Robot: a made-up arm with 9 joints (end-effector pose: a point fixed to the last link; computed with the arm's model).
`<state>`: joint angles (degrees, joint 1 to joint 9).
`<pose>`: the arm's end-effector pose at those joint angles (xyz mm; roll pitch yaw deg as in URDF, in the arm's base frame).
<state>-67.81 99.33 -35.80 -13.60 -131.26 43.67 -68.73 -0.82 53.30</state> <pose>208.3 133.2 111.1 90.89 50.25 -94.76</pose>
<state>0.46 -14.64 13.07 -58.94 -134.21 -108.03 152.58 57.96 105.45</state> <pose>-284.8 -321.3 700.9 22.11 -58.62 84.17</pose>
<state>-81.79 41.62 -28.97 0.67 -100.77 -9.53 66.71 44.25 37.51</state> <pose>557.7 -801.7 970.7 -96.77 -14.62 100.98</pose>
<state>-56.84 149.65 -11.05 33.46 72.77 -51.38 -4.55 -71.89 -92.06</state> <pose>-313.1 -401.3 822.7 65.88 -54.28 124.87</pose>
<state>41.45 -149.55 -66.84 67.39 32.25 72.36 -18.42 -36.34 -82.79</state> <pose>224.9 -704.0 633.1 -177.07 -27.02 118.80</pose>
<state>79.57 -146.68 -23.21 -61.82 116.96 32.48 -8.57 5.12 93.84</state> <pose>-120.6 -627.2 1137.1 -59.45 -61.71 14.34</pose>
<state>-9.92 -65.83 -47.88 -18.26 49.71 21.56 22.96 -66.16 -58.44</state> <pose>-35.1 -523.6 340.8 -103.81 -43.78 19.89</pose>
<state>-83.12 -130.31 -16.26 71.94 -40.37 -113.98 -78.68 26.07 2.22</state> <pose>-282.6 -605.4 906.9 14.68 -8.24 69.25</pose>
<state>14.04 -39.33 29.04 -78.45 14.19 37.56 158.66 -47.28 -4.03</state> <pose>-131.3 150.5 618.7 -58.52 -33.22 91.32</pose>
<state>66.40 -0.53 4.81 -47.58 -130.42 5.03 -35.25 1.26 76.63</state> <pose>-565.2 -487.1 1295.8 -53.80 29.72 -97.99</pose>
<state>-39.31 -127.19 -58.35 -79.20 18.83 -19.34 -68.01 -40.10 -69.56</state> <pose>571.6 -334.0 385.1 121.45 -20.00 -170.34</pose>
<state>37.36 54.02 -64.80 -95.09 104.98 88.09 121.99 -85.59 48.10</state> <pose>-54.5 -639.7 700.0 149.81 30.38 83.41</pose>
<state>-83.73 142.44 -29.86 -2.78 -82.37 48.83 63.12 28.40 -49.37</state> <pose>153.1 -41.1 54.1 -49.28 -39.00 123.99</pose>
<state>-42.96 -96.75 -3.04 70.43 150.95 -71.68 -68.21 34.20 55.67</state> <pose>138.1 60.0 1447.6 -70.52 -1.40 -122.41</pose>
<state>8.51 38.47 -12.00 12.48 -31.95 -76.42 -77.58 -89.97 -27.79</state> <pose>-187.9 -697.1 1232.9 -35.12 59.06 36.21</pose>
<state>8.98 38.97 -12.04 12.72 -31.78 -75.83 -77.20 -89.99 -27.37</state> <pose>-185.6 -696.9 1236.6 -35.98 59.00 35.82</pose>
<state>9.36 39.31 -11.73 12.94 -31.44 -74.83 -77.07 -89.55 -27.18</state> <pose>-187.5 -699.3 1237.2 -36.05 59.01 35.20</pose>
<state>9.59 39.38 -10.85 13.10 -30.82 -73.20 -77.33 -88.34 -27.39</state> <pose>-196.6 -706.0 1232.8 -34.77 59.09 34.25</pose>
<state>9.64 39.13 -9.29 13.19 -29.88 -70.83 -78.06 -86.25 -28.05</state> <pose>-214.9 -717.0 1222.4 -31.92 59.23 32.89</pose>
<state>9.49 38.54 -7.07 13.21 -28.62 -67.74 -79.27 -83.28 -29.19</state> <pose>-243.6 -731.0 1205.6 -27.42 59.38 31.23</pose>
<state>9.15 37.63 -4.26 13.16 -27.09 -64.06 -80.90 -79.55 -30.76</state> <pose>-282.9 -745.4 1182.6 -21.38 59.41 29.42</pose>
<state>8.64 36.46 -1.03 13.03 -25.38 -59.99 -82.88 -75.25 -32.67</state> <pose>-332.0 -756.5 1155.0 -14.20 59.25 27.51</pose>
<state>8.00 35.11 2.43 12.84 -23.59 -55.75 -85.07 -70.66 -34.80</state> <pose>-387.7 -761.2 1124.8 -6.47 58.84 25.49</pose>
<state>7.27 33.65 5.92 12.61 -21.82 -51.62 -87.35 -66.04 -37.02</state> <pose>-446.0 -757.9 1093.9 1.16 58.17 23.36</pose>
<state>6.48 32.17 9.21 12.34 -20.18 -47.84 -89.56 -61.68 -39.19</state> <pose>-501.9 -746.7 1065.1 8.10 57.33 21.11</pose>
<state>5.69 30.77 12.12 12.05 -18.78 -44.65 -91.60 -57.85 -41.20</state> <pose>-551.0 -730.2 1040.2 13.98 56.47 18.91</pose>
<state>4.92 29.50 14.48 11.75 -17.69 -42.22 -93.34 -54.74 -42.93</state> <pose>-590.5 -712.3 1020.3 18.61 55.67 16.99</pose>
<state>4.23 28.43 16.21 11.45 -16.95 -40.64 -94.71 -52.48 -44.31</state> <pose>-619.1 -696.4 1005.5 22.01 55.00 15.59</pose>
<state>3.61 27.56 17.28 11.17 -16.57 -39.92 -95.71 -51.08 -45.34</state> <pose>-637.3 -685.1 995.3 24.38 54.49 14.89</pose>
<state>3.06 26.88 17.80 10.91 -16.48 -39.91 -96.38 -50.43 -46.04</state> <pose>-647.0 -678.7 988.8 25.90 54.14 14.83</pose>
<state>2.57 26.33 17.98 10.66 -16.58 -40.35 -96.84 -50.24 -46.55</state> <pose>-651.5 -675.7 984.6 26.98 53.88 15.22</pose>
